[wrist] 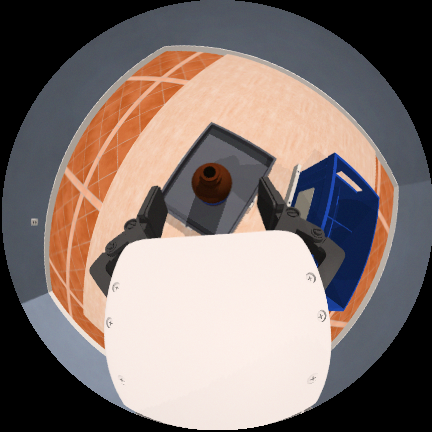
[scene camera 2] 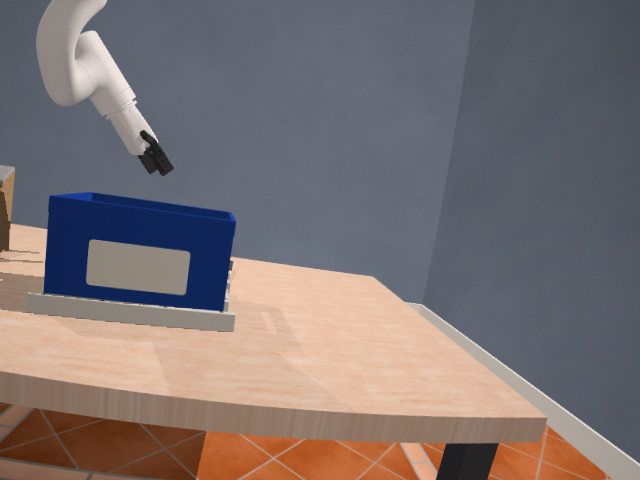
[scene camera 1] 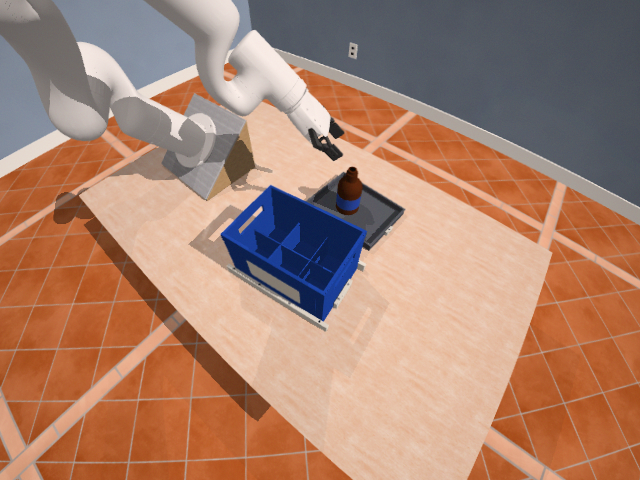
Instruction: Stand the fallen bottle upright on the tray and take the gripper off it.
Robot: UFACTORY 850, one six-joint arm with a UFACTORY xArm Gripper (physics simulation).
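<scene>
A brown bottle [scene camera 1: 348, 192] [wrist: 212, 184] with a blue label stands upright on the dark grey tray [scene camera 1: 385, 227] [wrist: 245, 138]. In the wrist view its open neck points up toward the camera. My gripper [scene camera 1: 338, 140] [scene camera 2: 157, 173] [wrist: 209, 193] is open, tilted downward, and hangs above and behind the bottle, apart from it. Nothing is between its fingers. The bottle does not show in scene camera 2, where the crate stands in front of the tray's place.
A blue crate [scene camera 1: 310, 294] [scene camera 2: 139, 217] [wrist: 350, 270] with compartments stands beside the tray, with pale rails [scene camera 1: 276, 297] [scene camera 2: 129, 314] [wrist: 294, 185] along its base. The arm's grey wedge mount [scene camera 1: 206, 180] stands at the table's back left.
</scene>
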